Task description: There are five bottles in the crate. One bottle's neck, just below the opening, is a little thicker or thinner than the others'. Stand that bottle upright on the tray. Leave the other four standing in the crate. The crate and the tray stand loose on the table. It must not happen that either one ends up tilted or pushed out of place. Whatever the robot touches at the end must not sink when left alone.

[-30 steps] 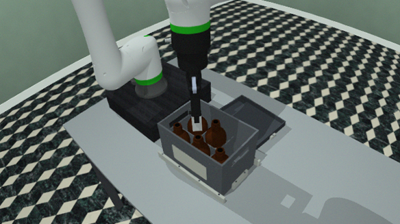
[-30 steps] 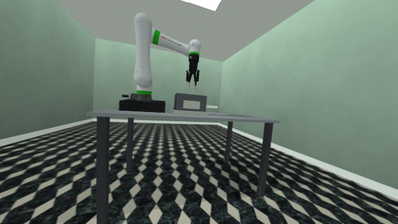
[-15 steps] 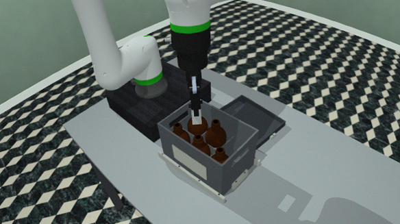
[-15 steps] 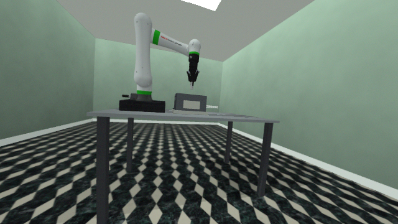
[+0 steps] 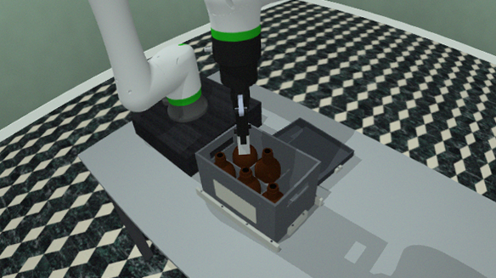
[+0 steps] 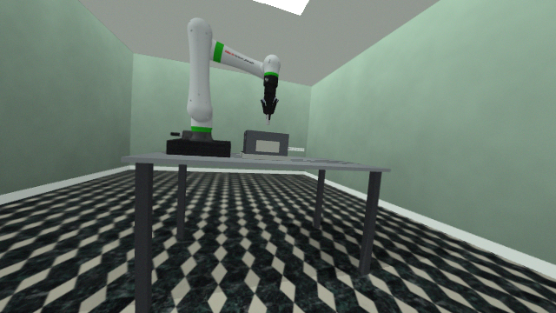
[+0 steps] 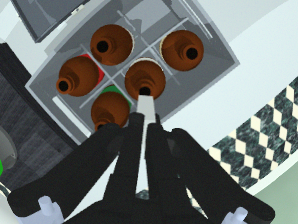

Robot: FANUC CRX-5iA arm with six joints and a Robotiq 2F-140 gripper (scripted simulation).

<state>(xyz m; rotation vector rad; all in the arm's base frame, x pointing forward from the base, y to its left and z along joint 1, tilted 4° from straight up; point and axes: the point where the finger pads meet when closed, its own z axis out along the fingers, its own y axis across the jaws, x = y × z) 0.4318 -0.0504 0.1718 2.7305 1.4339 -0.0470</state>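
My hand is 170 mm above the crate, 40 mm to the right of it and 10 mm past it. The rest, counted from my hand: glass bottle 170 mm below, 100 mm behind, 70 mm to the left; then brown bottle 170 mm below; then dark grey tray 300 mm to the left, 240 mm below, 60 mm behind.
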